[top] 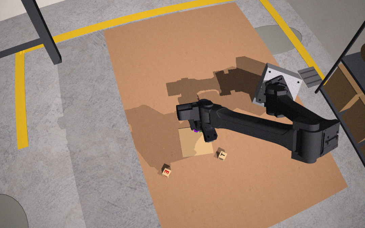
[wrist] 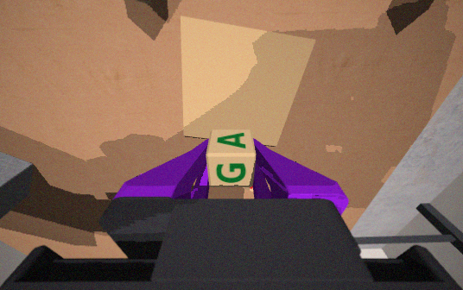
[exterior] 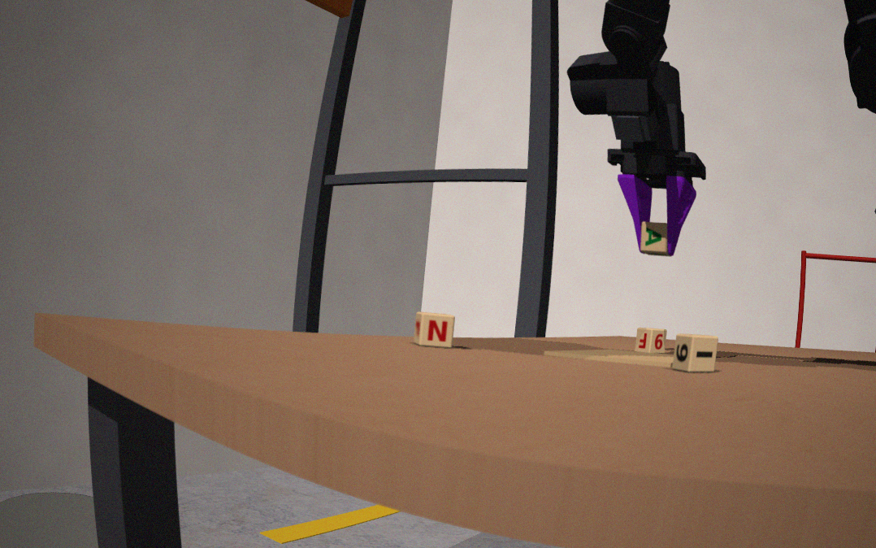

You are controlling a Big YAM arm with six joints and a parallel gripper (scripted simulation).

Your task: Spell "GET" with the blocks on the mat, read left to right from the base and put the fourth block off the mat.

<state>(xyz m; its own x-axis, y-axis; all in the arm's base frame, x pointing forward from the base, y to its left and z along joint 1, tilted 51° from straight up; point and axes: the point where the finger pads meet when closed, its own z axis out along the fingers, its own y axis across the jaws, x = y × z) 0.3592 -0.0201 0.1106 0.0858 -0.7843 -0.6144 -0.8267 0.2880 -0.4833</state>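
The square mat is 110 mm below my hand and 10 mm ahead of it. Also, from my hand: G block: 10 mm above; E block: 160 mm ahead, 140 mm to the left, 100 mm below.
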